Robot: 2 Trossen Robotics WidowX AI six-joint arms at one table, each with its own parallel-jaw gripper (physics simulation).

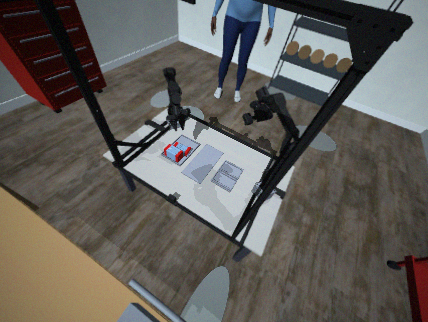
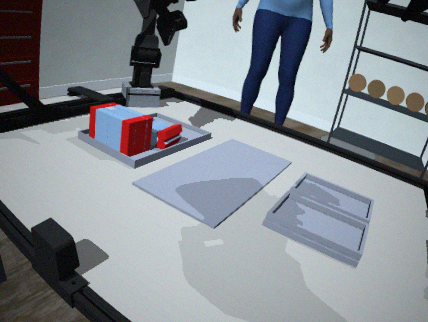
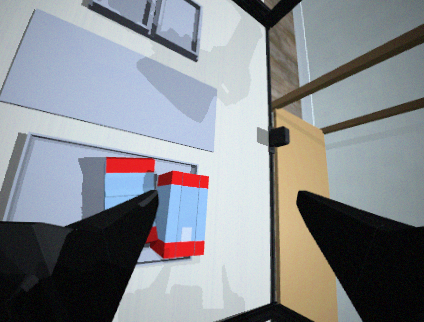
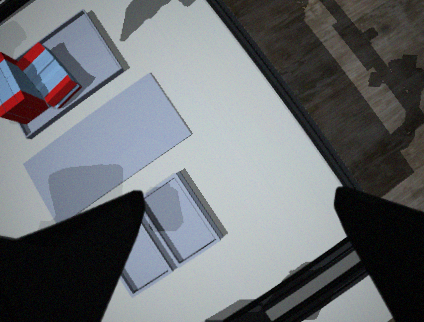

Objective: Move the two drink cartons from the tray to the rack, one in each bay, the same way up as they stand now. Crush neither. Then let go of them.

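Frame: origin at the left arm's base, x right, y back, z down, level; centimetres.
Seen in the pictures: left gripper, fingertip midpoint: point(image 1: 179, 130) point(image 2: 156, 32) point(image 3: 228, 197); right gripper, fingertip midpoint: point(image 1: 251, 123) point(image 2: 391, 14) point(image 4: 238, 198); left arm's base, link origin: point(image 2: 140, 85).
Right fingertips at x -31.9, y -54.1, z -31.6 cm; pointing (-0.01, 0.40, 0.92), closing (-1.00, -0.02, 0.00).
Note:
Pixels of each thing's top centre, then the offset from my right fingertips to it. "pt": a spot on its surface instead.
- grey tray, top centre: point(image 3: 121, 206) point(image 2: 148, 131) point(image 4: 53, 71) point(image 1: 181, 148) dx +36.5, dy +24.9, dz +35.5 cm
- nearer carton, top centre: point(image 3: 188, 213) point(image 2: 120, 111) point(image 1: 173, 150) dx +43.9, dy +20.6, dz +29.7 cm
- two-bay grey rack, top centre: point(image 2: 329, 205) point(image 4: 153, 236) point(image 3: 158, 3) point(image 1: 228, 174) dx +14.6, dy -9.8, dz +35.1 cm
- small black block, surface spot: point(image 2: 54, 247) point(image 1: 173, 199) pt dx +56.7, dy -14.5, dz +31.9 cm
Two light-blue cartons with red ends are in the grey tray point(image 1: 194, 141) point(image 2: 192, 142) point(image 3: 55, 175) point(image 4: 97, 39). The nearer carton point(image 1: 173, 152) point(image 2: 109, 124) point(image 3: 186, 212) point(image 4: 15, 82) is upright and taller. The other carton point(image 2: 170, 136) point(image 3: 129, 185) point(image 4: 49, 74) sits close beside it, lower, and looks tipped over. The two-bay grey rack point(image 1: 228, 175) point(image 2: 310, 241) point(image 3: 172, 46) point(image 4: 160, 245) has both bays empty. My left gripper point(image 1: 177, 128) point(image 3: 228, 197) is open and empty, above the tray. My right gripper point(image 1: 247, 119) point(image 4: 238, 198) is open and empty, raised high on the rack's side.
A flat grey panel point(image 1: 202, 162) point(image 2: 235, 160) point(image 3: 100, 75) point(image 4: 115, 115) lies between tray and rack. Black frame rails edge the table, with a small black block point(image 1: 173, 197) point(image 2: 54, 247) point(image 3: 280, 136) on one rail. A person point(image 1: 240, 45) point(image 2: 280, 50) stands beyond the table.

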